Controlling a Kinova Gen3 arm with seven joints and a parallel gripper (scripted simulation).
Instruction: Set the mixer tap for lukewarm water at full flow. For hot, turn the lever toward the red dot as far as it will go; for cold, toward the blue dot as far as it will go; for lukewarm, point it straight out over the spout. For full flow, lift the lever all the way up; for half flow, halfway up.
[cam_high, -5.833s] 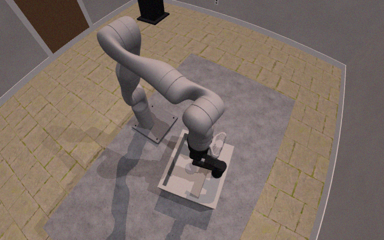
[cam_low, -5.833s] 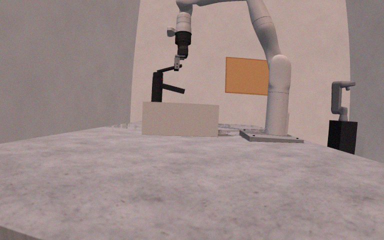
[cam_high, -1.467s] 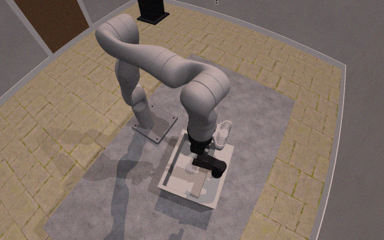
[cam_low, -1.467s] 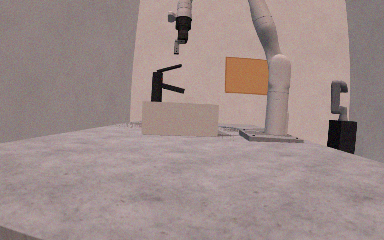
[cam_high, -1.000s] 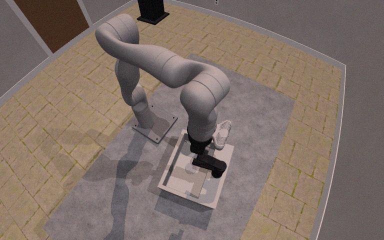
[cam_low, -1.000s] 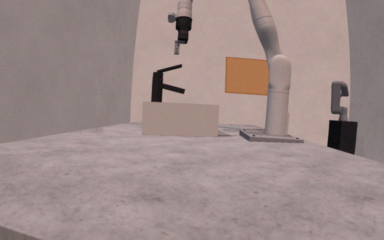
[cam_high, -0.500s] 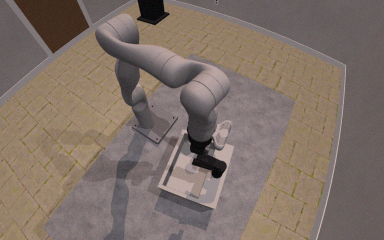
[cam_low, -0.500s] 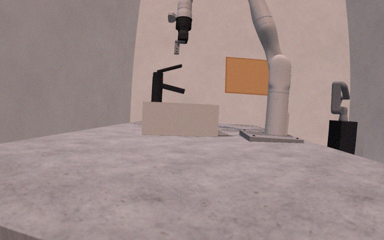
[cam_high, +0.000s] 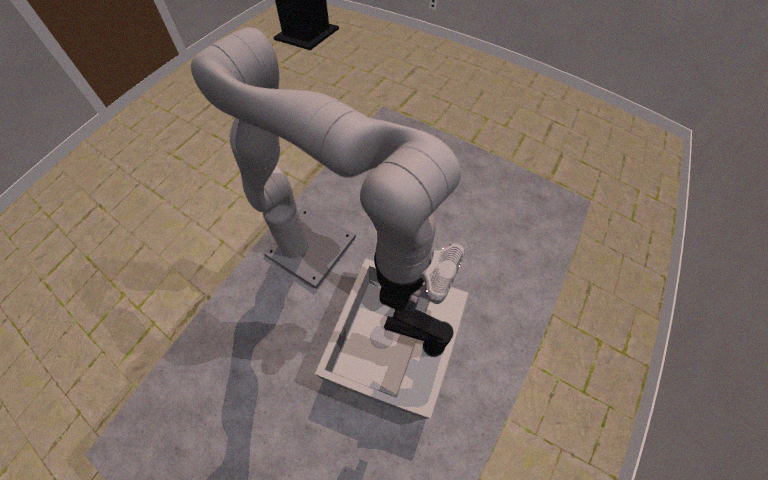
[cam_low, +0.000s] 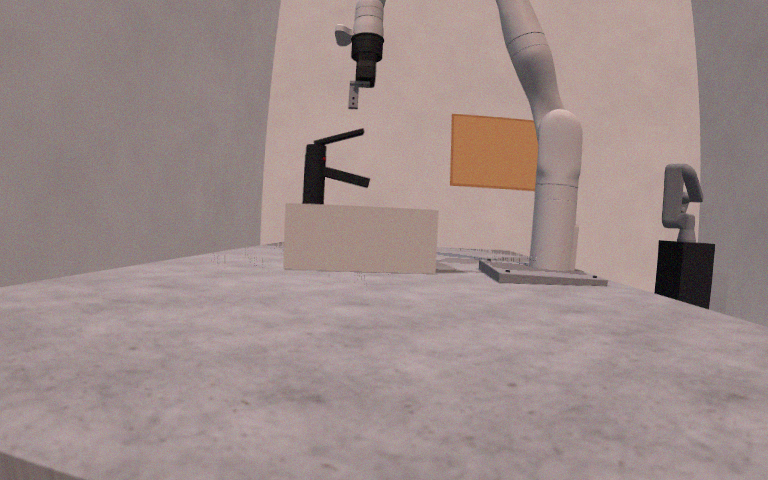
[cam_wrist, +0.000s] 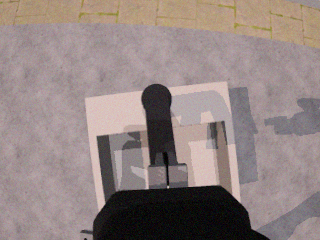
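My hand is 30 mm short of the lever, 10 mm to the right of it and 90 mm above it. Also, from my hand: black mixer tap: 50 mm ahead, 10 mm to the left, 140 mm below; then sink basin: 40 mm behind, 10 mm to the right, 340 mm below.
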